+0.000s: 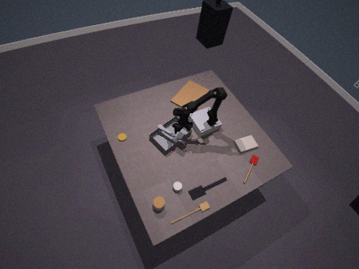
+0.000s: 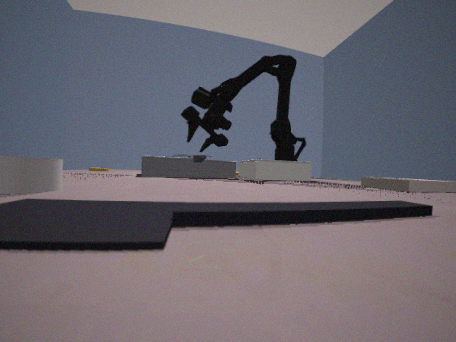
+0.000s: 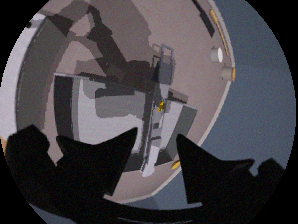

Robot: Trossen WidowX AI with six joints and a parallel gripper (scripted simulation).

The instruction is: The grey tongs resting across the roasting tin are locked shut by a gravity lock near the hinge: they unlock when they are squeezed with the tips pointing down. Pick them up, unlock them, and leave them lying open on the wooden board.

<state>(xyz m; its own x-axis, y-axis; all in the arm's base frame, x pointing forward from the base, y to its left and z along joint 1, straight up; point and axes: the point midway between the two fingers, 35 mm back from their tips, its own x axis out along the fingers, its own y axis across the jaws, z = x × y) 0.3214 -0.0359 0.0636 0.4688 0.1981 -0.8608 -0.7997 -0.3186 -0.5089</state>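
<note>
Now: gripper tip 1 cm short of the yellow lock piece, 3 cm to the right of it and 3 cm above it. The rest, counted from my gripper tip: white cylinder 21 cm ahead, 37 cm to the left, 8 cm below; roasting tin 2 cm ahead, 5 cm to the right, 7 cm below; black spatula 2 cm ahead, 48 cm to the left, 10 cm below.
</note>
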